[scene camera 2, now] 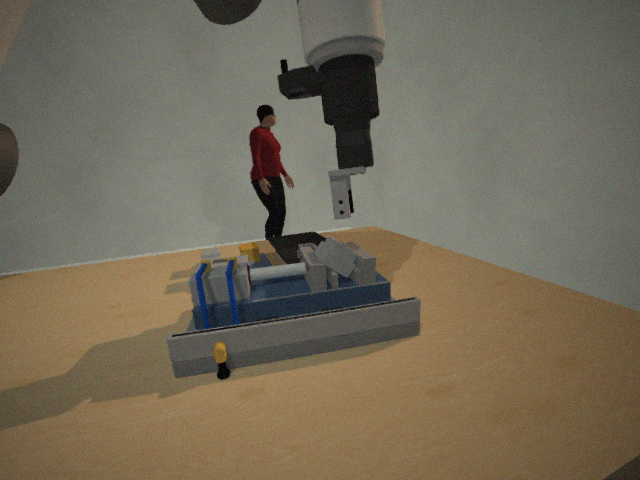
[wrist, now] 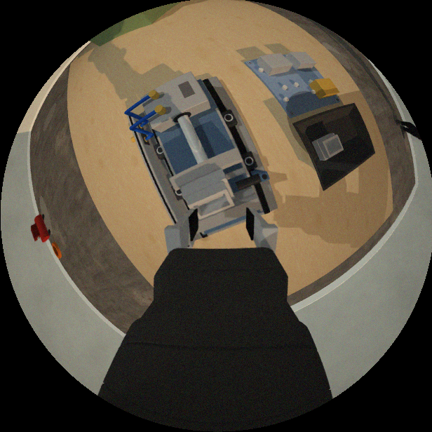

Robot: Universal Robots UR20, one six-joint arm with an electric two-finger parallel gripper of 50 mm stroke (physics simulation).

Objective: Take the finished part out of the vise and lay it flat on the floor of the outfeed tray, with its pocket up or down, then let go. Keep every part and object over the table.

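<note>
The finished part is a light grey block. It rests tilted on and between the jaws of the blue and grey vise, with one end raised. In the wrist view its pale-rimmed pocket opening faces the gripper side. My gripper is open and empty. It hangs well above the jaw end of the vise, apart from the part; one finger shows clearly in the scene view. The dark outfeed tray stands beyond the vise. Another grey pocketed part lies in it.
A blue plate with grey blocks and a yellow block is beside the tray. Blue lines rise at the vise's far end from the jaws. A black handle sticks out near the jaws. A person stands beyond the table.
</note>
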